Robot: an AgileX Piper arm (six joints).
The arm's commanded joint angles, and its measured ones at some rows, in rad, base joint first. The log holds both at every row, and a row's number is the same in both.
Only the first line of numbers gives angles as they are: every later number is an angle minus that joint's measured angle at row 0.
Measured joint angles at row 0:
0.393, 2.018, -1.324, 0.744, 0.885, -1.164
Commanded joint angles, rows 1 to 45:
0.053, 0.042, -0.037, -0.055, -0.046, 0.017
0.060, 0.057, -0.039, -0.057, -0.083, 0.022
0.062, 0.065, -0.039, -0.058, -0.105, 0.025
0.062, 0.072, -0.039, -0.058, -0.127, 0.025
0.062, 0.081, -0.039, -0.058, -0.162, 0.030
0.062, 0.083, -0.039, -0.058, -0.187, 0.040
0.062, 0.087, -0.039, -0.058, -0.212, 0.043
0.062, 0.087, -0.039, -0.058, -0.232, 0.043
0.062, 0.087, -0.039, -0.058, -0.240, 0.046
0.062, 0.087, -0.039, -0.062, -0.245, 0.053
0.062, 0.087, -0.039, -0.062, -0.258, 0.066
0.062, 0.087, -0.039, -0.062, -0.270, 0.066
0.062, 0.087, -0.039, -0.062, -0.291, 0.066
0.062, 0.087, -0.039, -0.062, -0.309, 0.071
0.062, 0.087, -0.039, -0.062, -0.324, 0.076
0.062, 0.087, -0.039, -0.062, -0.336, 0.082
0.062, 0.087, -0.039, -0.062, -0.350, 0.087
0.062, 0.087, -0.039, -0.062, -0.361, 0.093
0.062, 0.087, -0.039, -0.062, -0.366, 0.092
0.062, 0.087, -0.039, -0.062, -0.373, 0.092
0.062, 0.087, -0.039, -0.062, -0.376, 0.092
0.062, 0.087, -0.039, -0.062, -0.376, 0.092
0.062, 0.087, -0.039, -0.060, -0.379, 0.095
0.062, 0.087, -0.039, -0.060, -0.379, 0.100
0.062, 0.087, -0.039, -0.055, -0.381, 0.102
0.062, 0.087, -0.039, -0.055, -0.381, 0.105
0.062, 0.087, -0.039, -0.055, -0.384, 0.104
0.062, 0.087, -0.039, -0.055, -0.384, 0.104
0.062, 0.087, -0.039, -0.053, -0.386, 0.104
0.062, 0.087, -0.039, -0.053, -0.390, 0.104
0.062, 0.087, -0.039, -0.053, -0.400, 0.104
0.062, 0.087, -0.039, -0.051, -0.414, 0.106
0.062, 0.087, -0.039, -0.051, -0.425, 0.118
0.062, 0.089, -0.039, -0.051, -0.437, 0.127
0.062, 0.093, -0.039, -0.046, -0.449, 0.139
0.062, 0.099, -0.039, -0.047, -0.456, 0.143
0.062, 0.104, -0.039, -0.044, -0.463, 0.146
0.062, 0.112, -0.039, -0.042, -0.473, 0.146
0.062, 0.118, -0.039, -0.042, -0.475, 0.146
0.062, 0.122, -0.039, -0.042, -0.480, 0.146
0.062, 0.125, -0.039, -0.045, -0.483, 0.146
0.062, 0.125, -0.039, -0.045, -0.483, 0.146
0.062, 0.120, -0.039, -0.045, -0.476, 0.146
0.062, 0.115, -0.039, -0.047, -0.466, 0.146
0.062, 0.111, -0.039, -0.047, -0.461, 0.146
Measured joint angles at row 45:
0.069, 0.114, -0.034, -0.043, -0.428, 0.140
